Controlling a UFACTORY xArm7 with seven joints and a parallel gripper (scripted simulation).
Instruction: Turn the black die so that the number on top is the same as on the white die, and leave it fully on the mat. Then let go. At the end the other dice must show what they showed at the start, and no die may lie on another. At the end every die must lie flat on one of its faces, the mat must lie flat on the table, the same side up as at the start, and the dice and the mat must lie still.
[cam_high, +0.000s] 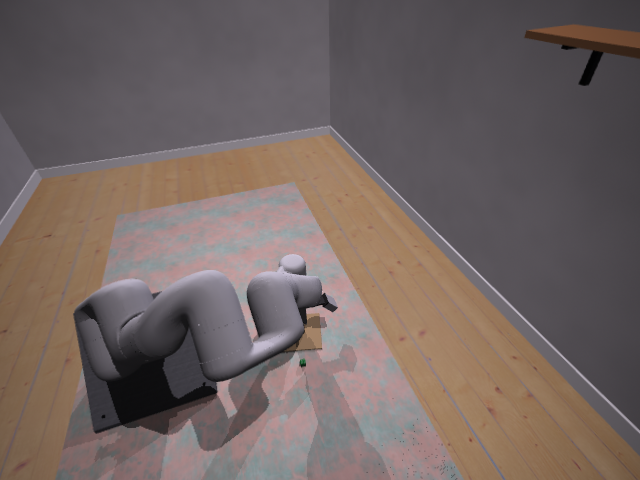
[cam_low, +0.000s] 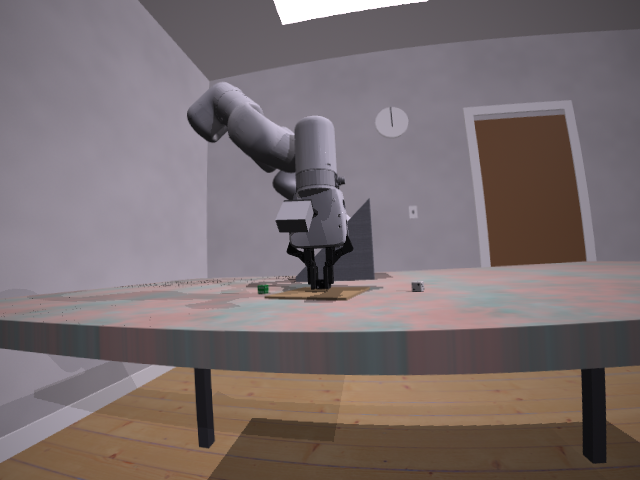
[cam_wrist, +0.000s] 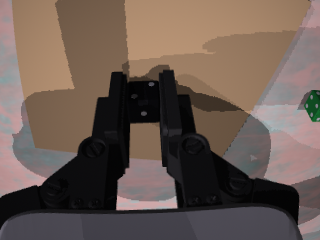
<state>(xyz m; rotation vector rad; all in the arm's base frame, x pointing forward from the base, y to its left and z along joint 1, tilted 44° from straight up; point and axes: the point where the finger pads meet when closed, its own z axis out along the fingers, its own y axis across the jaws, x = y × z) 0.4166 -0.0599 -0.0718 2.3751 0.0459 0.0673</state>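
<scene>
Right now the black die is 1 cm below my hand. Round my hand: green die (1 cm behind, 12 cm to the right, 2 cm below); then tan mat (3 cm below); then white die (16 cm to the left, 2 cm below).
</scene>
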